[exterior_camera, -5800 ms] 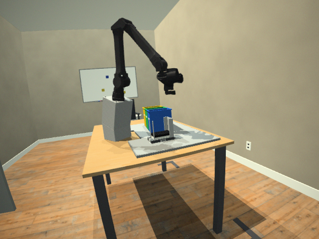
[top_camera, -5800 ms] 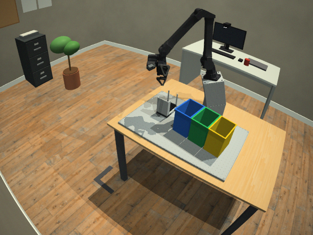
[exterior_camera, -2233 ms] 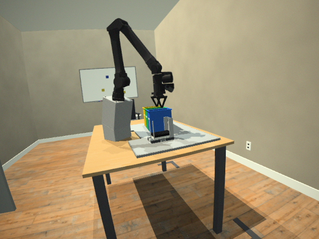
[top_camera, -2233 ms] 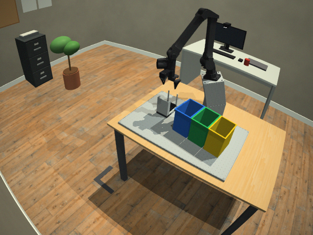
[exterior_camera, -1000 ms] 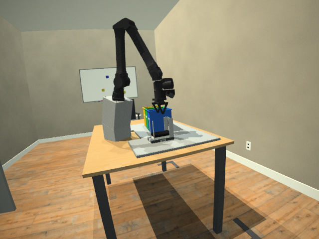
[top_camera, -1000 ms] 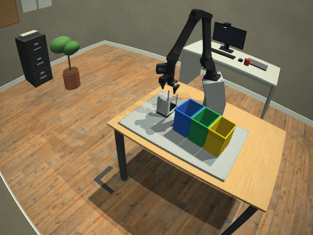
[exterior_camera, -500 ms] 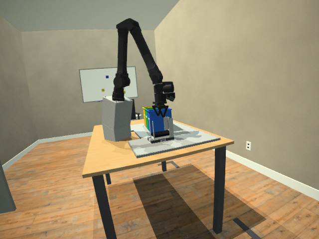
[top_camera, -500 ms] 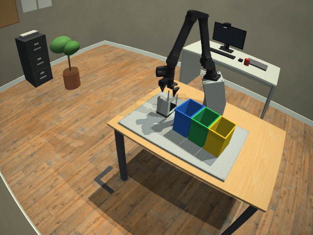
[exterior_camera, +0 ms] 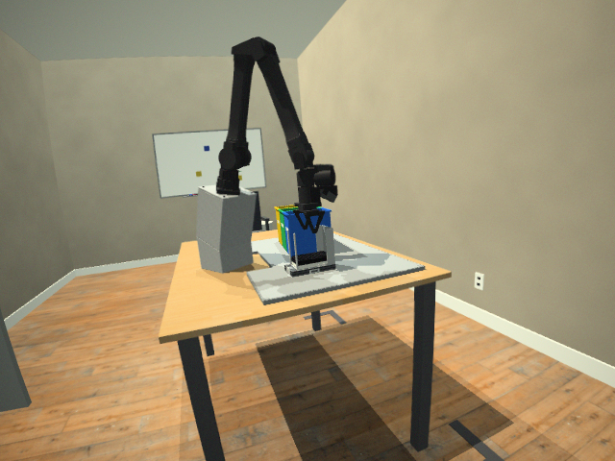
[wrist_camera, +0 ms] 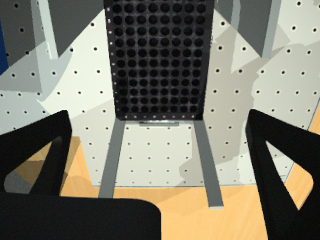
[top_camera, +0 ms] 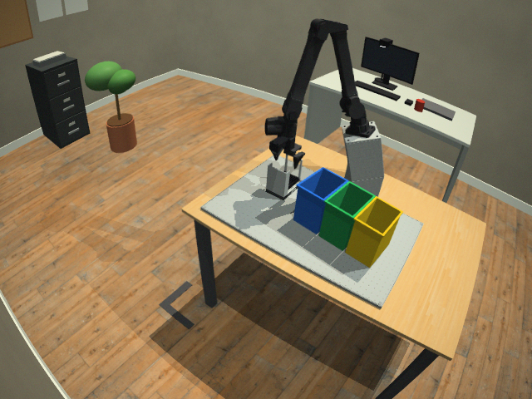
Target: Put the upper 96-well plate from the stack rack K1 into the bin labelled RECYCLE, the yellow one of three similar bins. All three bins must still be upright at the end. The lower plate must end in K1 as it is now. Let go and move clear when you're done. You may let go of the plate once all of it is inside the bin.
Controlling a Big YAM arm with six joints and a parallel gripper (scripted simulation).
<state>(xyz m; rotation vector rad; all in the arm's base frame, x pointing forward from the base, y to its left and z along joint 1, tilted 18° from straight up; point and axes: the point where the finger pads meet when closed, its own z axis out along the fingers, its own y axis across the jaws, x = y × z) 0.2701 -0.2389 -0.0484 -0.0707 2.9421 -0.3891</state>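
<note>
Now: hand 10 cm above the dark 96-well plate. From my hand the other things lie so: blue bin (22 cm to the left, 6 cm ahead, 5 cm below); green bin (35 cm to the left, 7 cm ahead, 5 cm below); white plate (12 cm below).
</note>
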